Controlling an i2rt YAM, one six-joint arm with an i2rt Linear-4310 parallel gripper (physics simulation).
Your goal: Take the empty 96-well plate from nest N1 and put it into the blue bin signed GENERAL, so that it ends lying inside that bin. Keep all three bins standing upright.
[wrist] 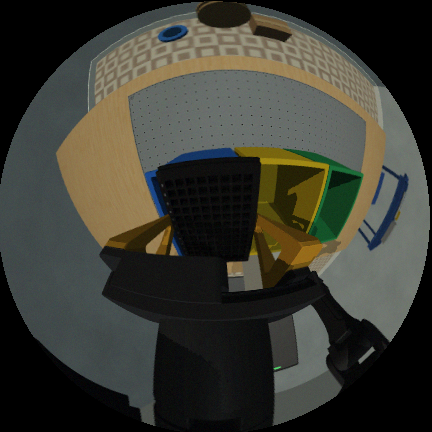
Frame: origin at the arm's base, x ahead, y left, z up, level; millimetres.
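Seen in the pictures: gripper, fingertip midpoint: (213,217).
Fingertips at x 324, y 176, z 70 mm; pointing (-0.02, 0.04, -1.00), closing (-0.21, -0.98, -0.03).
Observation:
Offsets run from my fingertips to a thing's top centre. "pt": to the spot under its first point. Level surfaces: height alone.
My gripper (213,217) is shut on the black 96-well plate @[1 mm left, 4 mm back, 13 mm up] (212,192), with an orange finger at each side of it. The plate's grid of wells faces the camera. In the view it covers most of the blue bin @[pt 14 mm left, 47 mm ahead, 132 mm down] (202,154) and overlaps the left part of the yellow bin @[106 mm right, 50 mm back, 40 mm down] (295,182). The blue bin's back wall and left edge show around the plate; its inside is mostly hidden. The green bin @[237 mm right, 62 mm back, 40 mm down] (345,200) stands at the right of the yellow one. All three bins look upright. No sign can be read, and nest N1 cannot be made out.
The bins stand at the near side of a grey perforated board @[219 mm down] (250,110) on a wooden table @[232 mm down] (95,165). Beyond the table are a patterned rug (215,47), a blue ring-like object (172,39), a round brown object (223,14) and a brown box (270,29). A blue cart (393,212) stands at the right.

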